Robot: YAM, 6 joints.
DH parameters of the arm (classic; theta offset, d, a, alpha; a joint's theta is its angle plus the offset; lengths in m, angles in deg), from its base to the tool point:
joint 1: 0 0.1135 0.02 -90
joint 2: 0 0 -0.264 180
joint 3: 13.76 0 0.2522 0
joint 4: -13.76 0 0.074 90
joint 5: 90 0 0 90
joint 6: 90 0.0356 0 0
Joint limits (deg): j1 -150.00..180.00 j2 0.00..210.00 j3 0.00..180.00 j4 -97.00..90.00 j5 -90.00..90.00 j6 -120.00..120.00
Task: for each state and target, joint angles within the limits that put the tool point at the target. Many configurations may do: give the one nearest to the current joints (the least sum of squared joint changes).
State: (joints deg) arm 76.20 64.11 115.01 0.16 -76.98 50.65
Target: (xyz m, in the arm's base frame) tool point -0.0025 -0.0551 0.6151
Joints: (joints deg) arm 123.40 45.10 105.10 -5.24 -65.58 50.65
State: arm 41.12 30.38 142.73 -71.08 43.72 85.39
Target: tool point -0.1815 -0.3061 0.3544
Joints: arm 55.35 4.68 130.96 -91.11 44.03 85.39
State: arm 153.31 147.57 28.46 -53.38 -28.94 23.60
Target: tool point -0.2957 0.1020 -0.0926
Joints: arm 157.83 152.49 72.11 -33.07 -28.73 23.60
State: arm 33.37 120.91 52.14 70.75 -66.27 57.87
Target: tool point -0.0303 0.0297 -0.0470
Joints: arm 81.75 171.78 7.10 49.35 -74.15 57.87
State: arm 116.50 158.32 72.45 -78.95 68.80 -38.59
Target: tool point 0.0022 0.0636 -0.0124
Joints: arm 117.53 176.03 34.26 -75.11 61.71 -38.59
